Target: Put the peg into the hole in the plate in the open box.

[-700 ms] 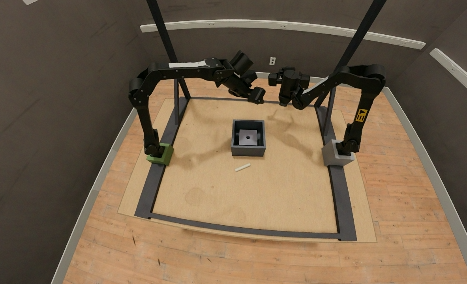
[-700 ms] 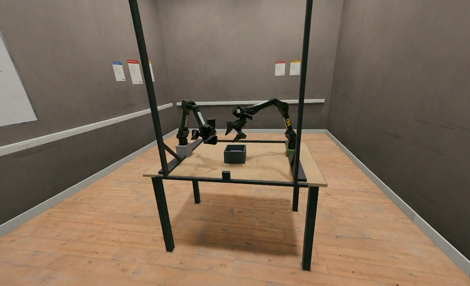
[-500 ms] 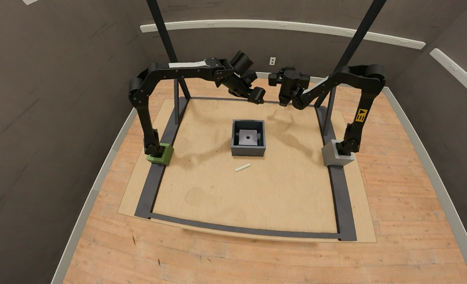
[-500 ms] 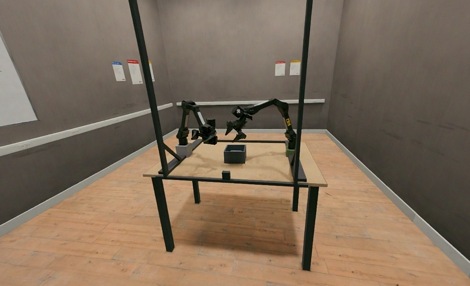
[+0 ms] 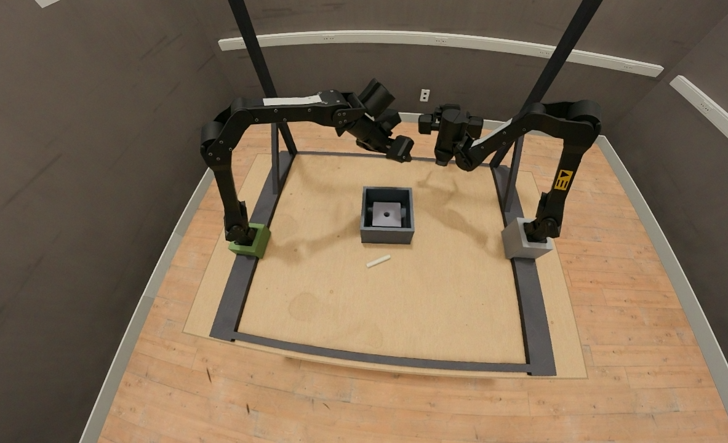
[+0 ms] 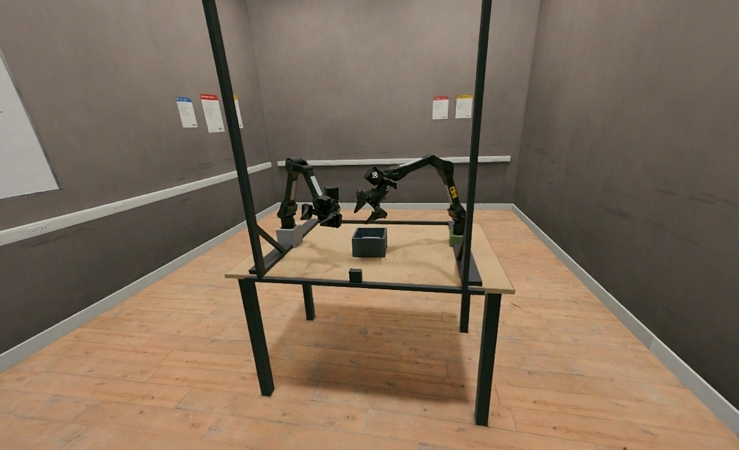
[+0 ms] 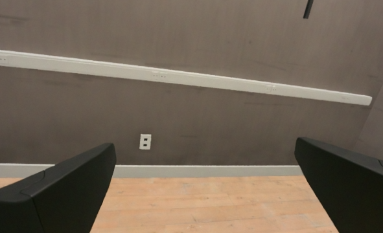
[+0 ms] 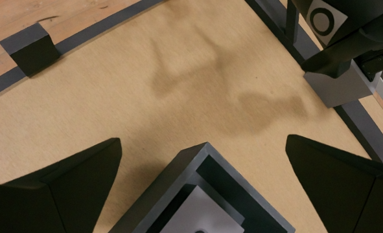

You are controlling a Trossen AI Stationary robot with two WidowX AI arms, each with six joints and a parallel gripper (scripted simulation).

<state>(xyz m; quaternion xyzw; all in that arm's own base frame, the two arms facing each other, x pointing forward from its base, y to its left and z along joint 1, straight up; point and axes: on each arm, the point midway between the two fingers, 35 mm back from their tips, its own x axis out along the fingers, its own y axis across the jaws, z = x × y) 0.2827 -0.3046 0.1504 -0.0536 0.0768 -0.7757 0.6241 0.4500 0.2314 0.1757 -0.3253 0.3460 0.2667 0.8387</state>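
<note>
My right hand is 240 mm short of the peg, 40 mm to the left of it and 230 mm above it. Also, from my right hand: dark border strip (520 mm ahead, 40 mm to the right, 220 mm below); grey plate (100 mm ahead, 10 mm to the right, 190 mm below).
</note>
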